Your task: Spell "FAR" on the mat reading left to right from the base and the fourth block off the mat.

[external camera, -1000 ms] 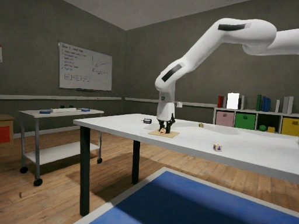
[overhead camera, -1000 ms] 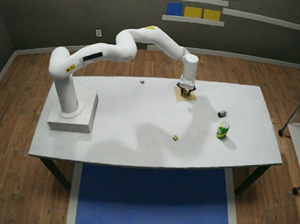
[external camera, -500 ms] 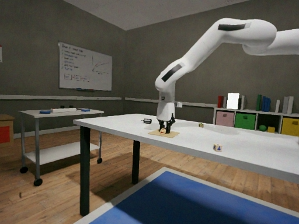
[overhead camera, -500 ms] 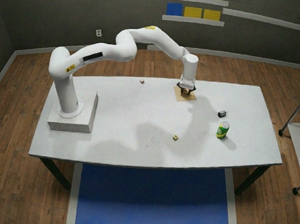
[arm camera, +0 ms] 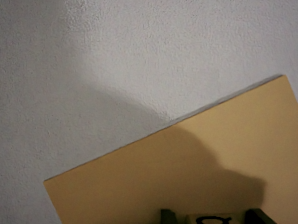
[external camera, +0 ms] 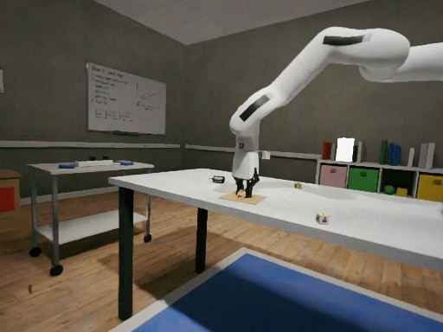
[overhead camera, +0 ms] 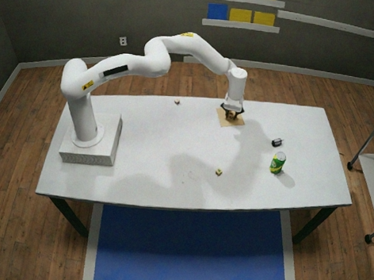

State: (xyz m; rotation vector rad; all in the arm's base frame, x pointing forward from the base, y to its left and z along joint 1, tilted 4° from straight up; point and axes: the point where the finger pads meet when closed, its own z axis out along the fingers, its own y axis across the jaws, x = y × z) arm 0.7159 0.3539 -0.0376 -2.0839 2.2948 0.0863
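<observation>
Now: the tan mat 10 mm to the left of my hand and 20 mm below it. Also, from my hand: green soda can 270 mm ahead, 300 mm to the right, 40 mm above; then small black object 280 mm ahead, 130 mm to the right, 10 mm below.
</observation>
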